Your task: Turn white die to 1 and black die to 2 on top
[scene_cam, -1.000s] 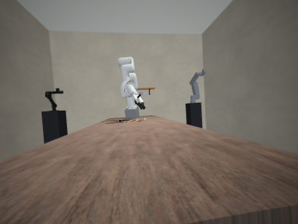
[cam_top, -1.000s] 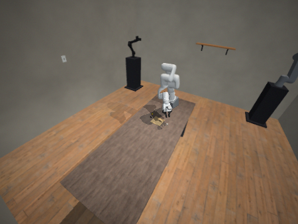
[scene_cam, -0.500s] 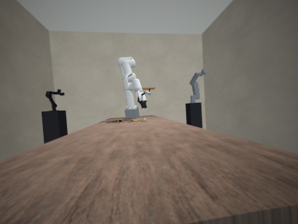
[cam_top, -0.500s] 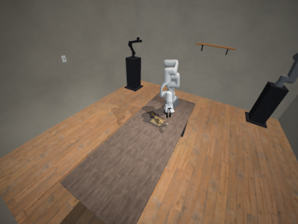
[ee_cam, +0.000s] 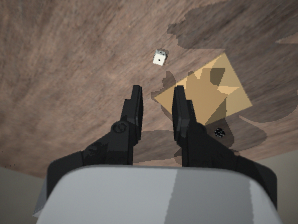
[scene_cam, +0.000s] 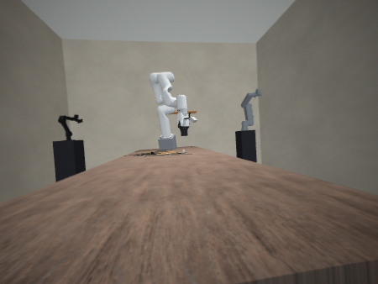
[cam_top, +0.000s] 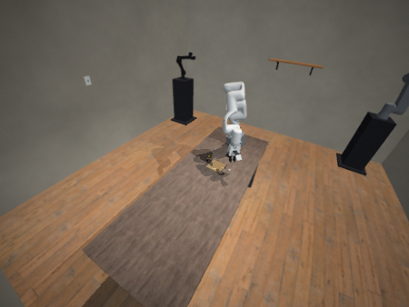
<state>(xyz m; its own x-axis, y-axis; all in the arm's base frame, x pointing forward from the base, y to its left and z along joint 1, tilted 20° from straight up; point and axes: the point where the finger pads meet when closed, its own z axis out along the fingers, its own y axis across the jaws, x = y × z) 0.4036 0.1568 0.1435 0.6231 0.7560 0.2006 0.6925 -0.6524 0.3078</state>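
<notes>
Right now the white die is 1 cm behind my hand, 1 cm to the right of it and 14 cm below it. Also, from my hand: tan mat: 14 cm to the right, 14 cm below; small yellow die: 9 cm behind, 27 cm to the right, 14 cm below; black die: 2 cm behind, 25 cm to the right, 14 cm below.
</notes>
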